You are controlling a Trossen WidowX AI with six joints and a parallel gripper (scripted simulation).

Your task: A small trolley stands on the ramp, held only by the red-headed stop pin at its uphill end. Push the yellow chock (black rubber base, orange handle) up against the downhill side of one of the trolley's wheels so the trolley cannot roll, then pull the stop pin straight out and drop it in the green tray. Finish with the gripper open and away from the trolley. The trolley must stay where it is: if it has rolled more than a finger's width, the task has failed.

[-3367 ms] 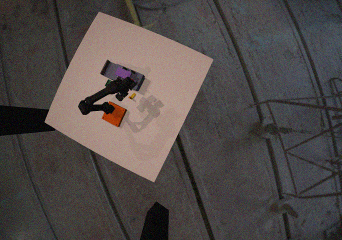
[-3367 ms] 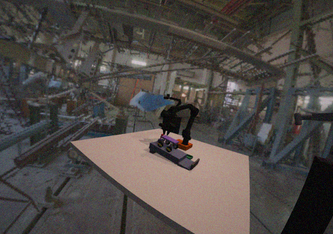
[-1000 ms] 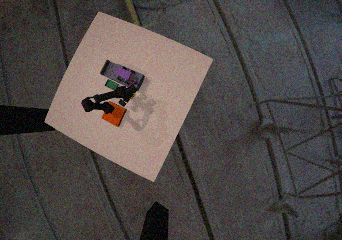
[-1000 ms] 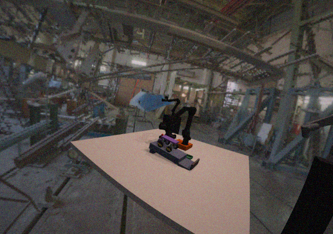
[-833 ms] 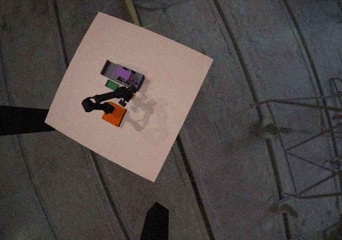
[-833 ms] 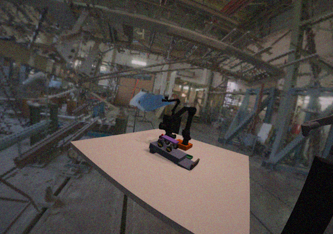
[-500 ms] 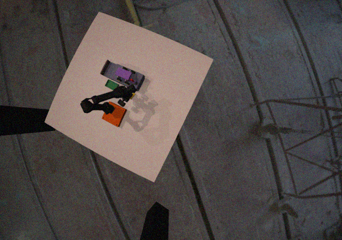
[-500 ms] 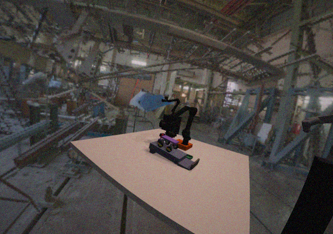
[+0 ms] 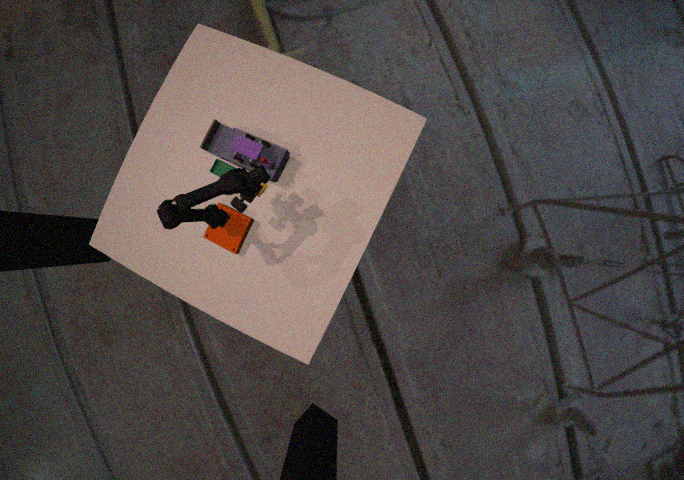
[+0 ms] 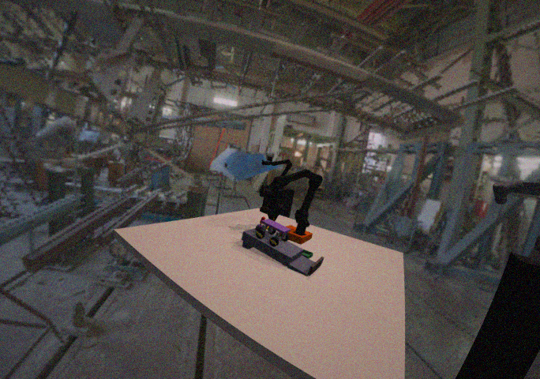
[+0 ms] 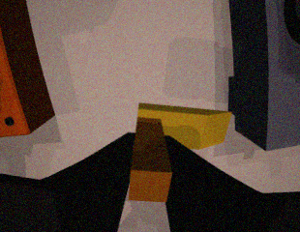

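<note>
Right now my gripper tip is 14 cm to the right of the trolley, 13 cm short of it and 1 cm below it. Round my gripper tip: grey-purple ramp: 14 cm to the left, 13 cm ahead, 6 cm below; then red-headed stop pin: 13 cm ahead, 4 cm to the left, 2 cm above; then yellow chock: 2 cm ahead, 1 cm below.
</note>
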